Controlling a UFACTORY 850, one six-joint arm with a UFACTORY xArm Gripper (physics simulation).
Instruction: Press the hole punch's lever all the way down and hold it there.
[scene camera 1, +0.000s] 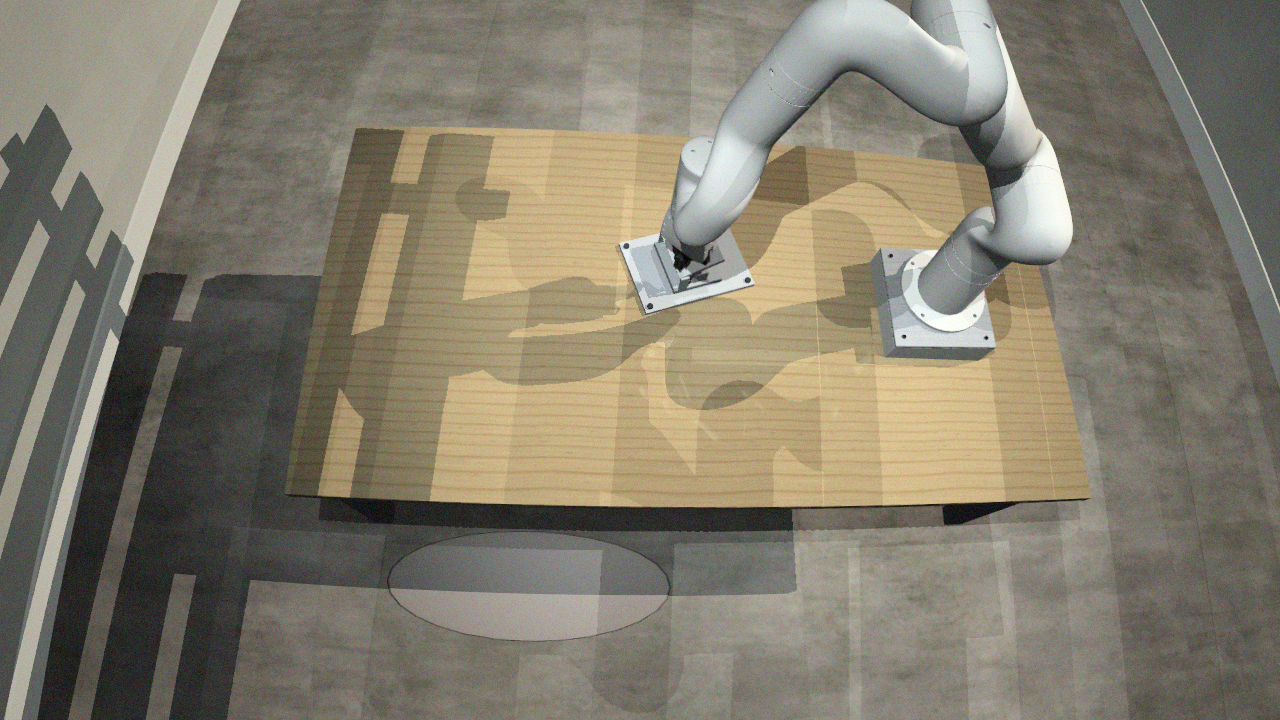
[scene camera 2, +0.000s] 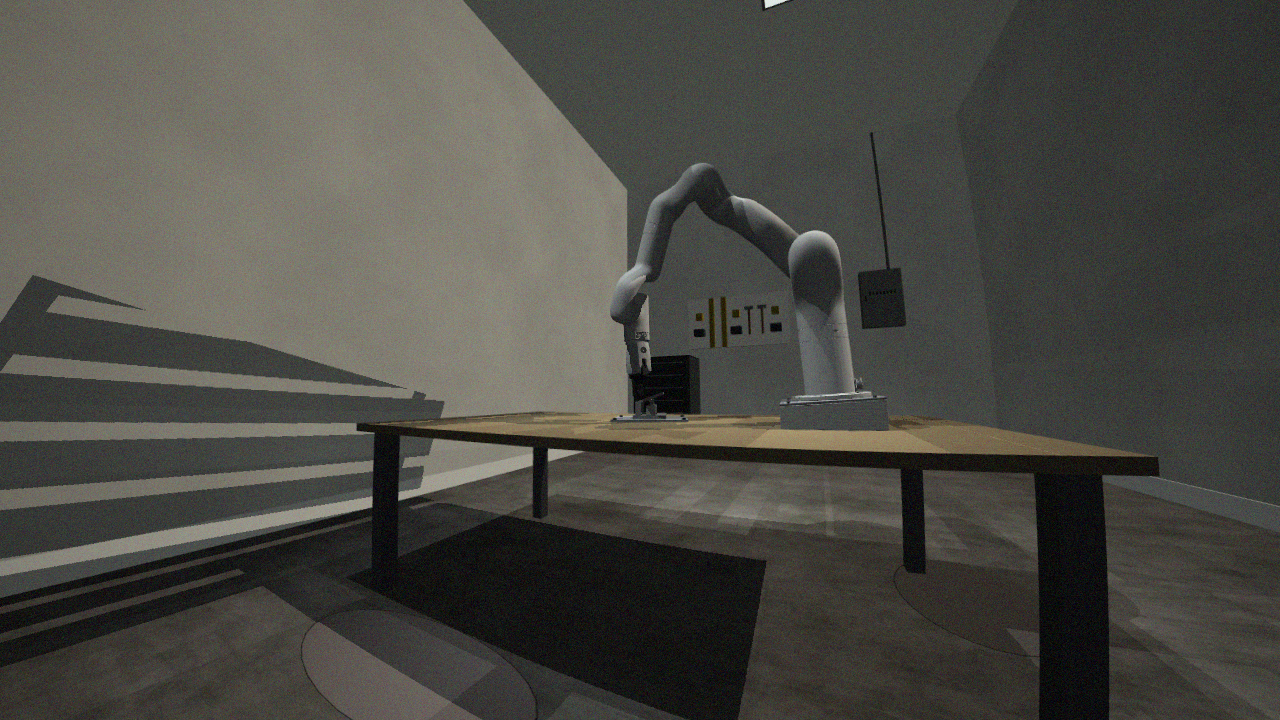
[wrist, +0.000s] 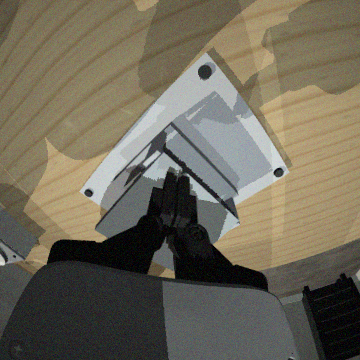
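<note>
The hole punch has a pale base plate (scene camera 1: 637, 274) (scene camera 2: 619, 419) (wrist: 192, 87) with black corner feet or screws, and an upright grey block (wrist: 205, 157). Its flat grey lever (scene camera 1: 697, 273) (scene camera 2: 654, 396) (wrist: 127, 215) sits beside the block. In scene camera 2 the lever looks tilted, with its right end raised. My gripper (scene camera 1: 684, 263) (scene camera 2: 639, 399) (wrist: 172, 188) is shut and empty, pointing down. In the wrist view its fingertips overlap the lever near the dark edge beside the block. Whether they touch the lever cannot be told; the gripper hides part of it.
The punch rests on the wooden table (scene camera 1: 554, 447) (scene camera 2: 895, 441) (wrist: 70, 75). The arm's base block (scene camera 1: 939, 344) (scene camera 2: 832, 415) stands right of it in scene camera 1. A black drawer cabinet (scene camera 2: 684, 380) (wrist: 335, 315) stands beyond the table.
</note>
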